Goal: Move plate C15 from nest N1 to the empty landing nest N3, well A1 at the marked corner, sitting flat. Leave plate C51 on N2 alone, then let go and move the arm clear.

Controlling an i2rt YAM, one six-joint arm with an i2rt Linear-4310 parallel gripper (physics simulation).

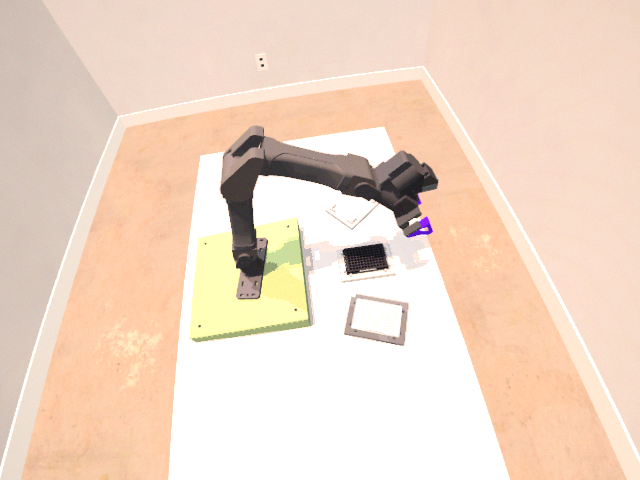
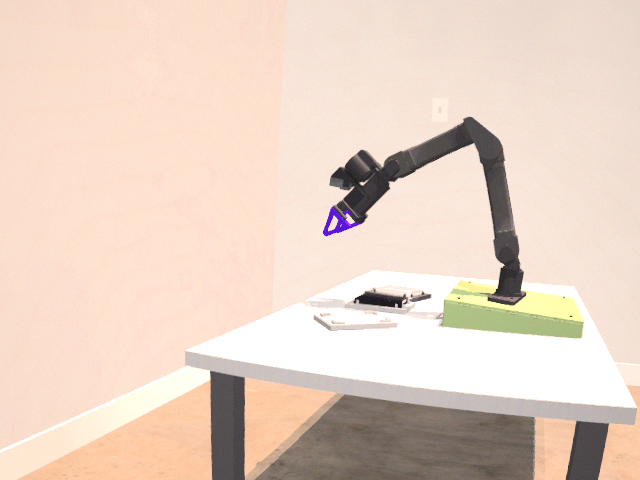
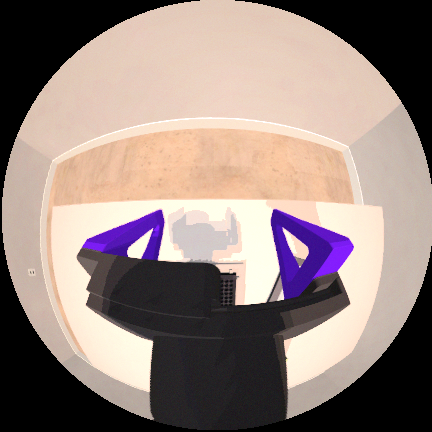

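A black well plate (image 1: 364,258) (image 2: 381,298) (image 3: 228,291) sits on a white nest (image 1: 368,277) (image 2: 379,308) in the middle of the row; how level it is and its A1 corner are too small to tell. A white plate (image 1: 377,317) (image 2: 397,290) sits on a grey nest (image 1: 350,321) (image 2: 424,296). Another white nest (image 1: 356,210) (image 2: 354,320) is empty and turned at an angle. Plate and nest labels are not readable. My gripper (image 1: 424,215) (image 2: 332,231) (image 3: 217,214) is open and empty, high above the table and away from the plates, tilted outward.
The arm stands on a yellow-green base block (image 1: 222,289) (image 2: 511,322). The white table's (image 1: 310,413) (image 2: 413,361) long edge lies below and beyond the gripper. Walls stand around the table, and the gripper's shadow falls near the black plate's nest.
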